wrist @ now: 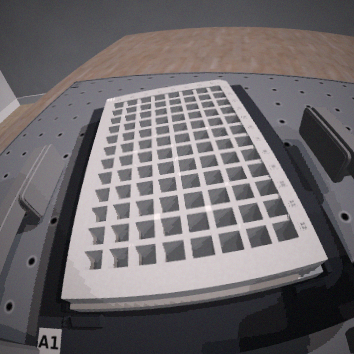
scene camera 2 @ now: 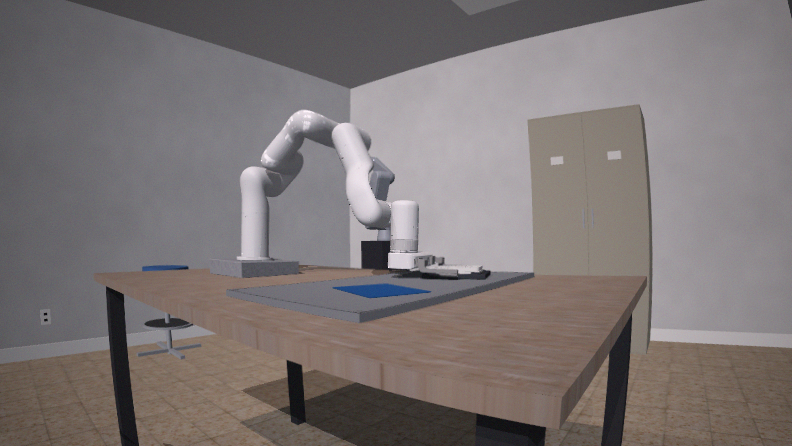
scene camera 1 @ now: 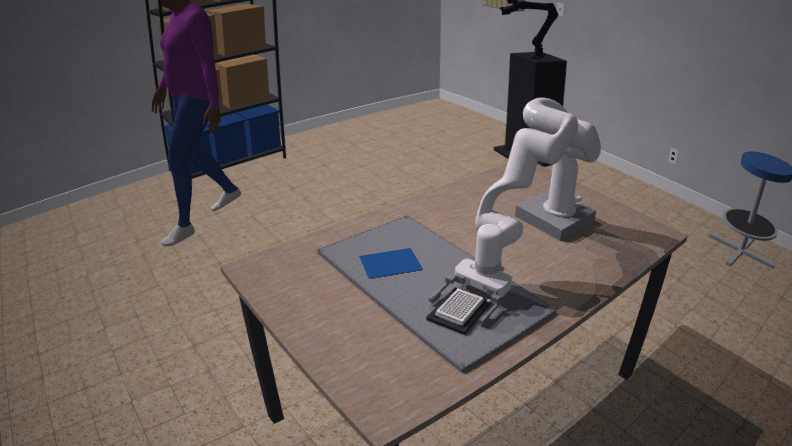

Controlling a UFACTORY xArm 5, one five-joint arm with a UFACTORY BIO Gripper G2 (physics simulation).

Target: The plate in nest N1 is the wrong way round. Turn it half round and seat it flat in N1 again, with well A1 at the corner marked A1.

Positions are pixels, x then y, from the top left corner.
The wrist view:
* gripper: 175, 133
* white well plate: 182, 201
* black nest: 273, 313
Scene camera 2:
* gripper: 465, 271
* flat blue rectangle: 376, 290
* grey board: 346, 316
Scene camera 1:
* gripper: 455, 311
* white well plate: 458, 308
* flat blue rectangle: 394, 262
